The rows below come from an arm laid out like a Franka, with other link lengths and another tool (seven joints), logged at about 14 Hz.
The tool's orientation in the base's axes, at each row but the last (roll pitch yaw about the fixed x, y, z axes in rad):
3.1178, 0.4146, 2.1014
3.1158, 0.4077, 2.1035
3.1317, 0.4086, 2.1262
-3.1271, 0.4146, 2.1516
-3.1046, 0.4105, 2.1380
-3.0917, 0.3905, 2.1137
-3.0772, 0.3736, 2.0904
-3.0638, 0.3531, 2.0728
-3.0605, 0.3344, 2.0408
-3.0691, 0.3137, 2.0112
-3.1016, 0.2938, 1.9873
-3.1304, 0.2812, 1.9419
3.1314, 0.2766, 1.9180
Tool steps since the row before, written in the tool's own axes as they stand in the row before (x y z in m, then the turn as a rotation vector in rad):
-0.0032, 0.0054, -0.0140, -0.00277, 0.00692, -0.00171
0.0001, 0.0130, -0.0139, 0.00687, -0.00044, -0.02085
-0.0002, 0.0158, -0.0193, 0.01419, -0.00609, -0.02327
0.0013, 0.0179, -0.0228, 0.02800, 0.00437, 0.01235
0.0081, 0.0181, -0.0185, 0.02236, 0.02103, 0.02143
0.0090, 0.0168, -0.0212, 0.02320, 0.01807, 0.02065
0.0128, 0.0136, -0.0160, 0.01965, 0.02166, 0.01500
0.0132, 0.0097, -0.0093, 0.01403, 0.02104, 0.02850
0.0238, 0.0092, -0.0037, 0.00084, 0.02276, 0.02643
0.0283, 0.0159, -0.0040, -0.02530, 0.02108, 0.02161
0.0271, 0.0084, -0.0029, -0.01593, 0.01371, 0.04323
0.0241, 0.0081, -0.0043, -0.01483, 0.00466, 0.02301
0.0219, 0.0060, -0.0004, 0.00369, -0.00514, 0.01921
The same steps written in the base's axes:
0.0030, 0.0049, 0.0142, 0.00683, 0.00194, 0.00283
0.0080, 0.0114, 0.0130, -0.00824, 0.01205, 0.01640
0.0093, 0.0146, 0.0179, -0.01710, 0.01557, 0.01566
0.0096, 0.0186, 0.0201, -0.00782, 0.01954, -0.02264
0.0080, 0.0223, 0.0131, 0.01080, 0.02069, -0.02927
0.0070, 0.0230, 0.0154, 0.00772, 0.02014, -0.02874
0.0040, 0.0224, 0.0094, 0.01181, 0.02095, -0.02241
0.0017, 0.0184, 0.0034, 0.01511, 0.01146, -0.03305
-0.0022, 0.0252, -0.0050, 0.02215, 0.00176, -0.02690
0.0028, 0.0320, -0.0060, 0.03090, -0.01992, -0.01415
-0.0030, 0.0278, -0.0054, 0.02224, -0.02069, -0.03726
-0.0012, 0.0256, -0.0026, 0.01159, -0.01765, -0.01804
-0.0016, 0.0220, -0.0055, -0.00407, -0.00329, -0.01954

